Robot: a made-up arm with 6 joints.
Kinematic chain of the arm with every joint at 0, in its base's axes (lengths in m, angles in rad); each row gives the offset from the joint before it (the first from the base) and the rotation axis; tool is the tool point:
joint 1: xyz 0 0 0.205 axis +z
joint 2: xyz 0 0 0 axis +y
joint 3: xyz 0 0 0.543 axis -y
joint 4: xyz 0 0 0 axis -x
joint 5: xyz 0.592 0 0 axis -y
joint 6: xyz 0 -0.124 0 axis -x
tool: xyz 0 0 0
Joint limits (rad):
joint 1: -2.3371..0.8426
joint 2: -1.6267..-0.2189
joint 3: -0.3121..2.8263
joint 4: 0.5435..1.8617
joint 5: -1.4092..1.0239
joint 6: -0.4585..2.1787
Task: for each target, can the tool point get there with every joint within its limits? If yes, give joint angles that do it. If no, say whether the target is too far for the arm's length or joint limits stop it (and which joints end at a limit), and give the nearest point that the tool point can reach.
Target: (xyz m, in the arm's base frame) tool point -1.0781 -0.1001 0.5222
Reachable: yes | joints 0.1021 -1.4808 0.9951 1.6541 -0.1342 0.5923
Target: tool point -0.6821 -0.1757 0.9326
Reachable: yes | joints 0.1823 -1.2856 0.4012 1.1632 0.8055 0.3831
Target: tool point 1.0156 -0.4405 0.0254
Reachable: no: joint limits stop it (at a limit: joint 2, joint 3, joint 4) | nearest point 0.4487 -0.1946 0.7438 | short by 0.948 m
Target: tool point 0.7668 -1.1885 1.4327
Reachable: no: too far | nearest point 0.2356 -0.3651 0.9876 | short by 1.076 m
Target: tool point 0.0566 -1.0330 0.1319
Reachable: no: joint limits stop it (at a limit: joint 1, joint 3, joint 4) | nearest point -0.5066 -0.7276 0.1173 | short by 0.641 m
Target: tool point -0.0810 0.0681 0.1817
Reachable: no: joint limits stop it (at a limit: joint 2, joint 3, joint 4) | nearest point -0.3570 0.3001 0.7636 | short by 0.685 m
